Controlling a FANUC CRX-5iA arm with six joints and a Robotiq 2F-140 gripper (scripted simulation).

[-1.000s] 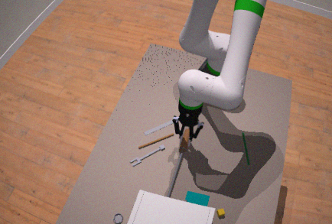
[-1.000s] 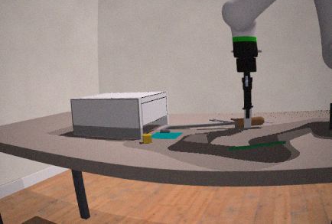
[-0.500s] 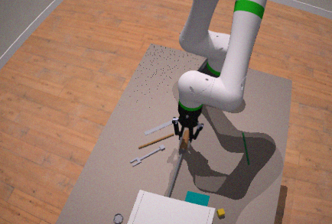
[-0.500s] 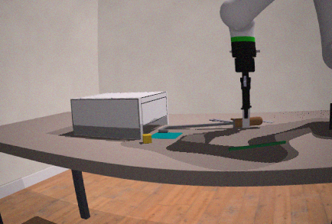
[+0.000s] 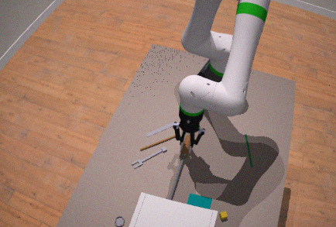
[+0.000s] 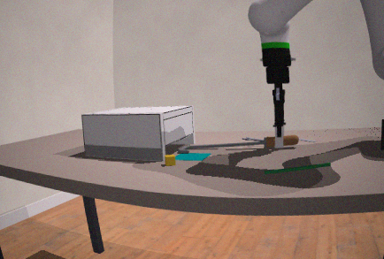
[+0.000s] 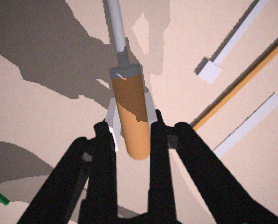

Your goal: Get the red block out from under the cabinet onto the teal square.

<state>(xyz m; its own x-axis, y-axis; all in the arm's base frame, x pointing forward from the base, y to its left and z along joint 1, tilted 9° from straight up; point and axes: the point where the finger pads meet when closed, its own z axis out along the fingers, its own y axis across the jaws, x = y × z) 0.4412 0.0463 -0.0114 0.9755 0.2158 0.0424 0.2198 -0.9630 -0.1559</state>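
Now: the teal square 220 mm ahead of my hand, 170 mm to the left of it and 40 mm below it. The rest, counted from my hand: long-handled tool 120 mm ahead, 70 mm to the left, 20 mm below; grey ruler 40 mm behind, 150 mm to the right, 40 mm below; wooden stick 30 mm ahead, 120 mm to the right, 30 mm below.
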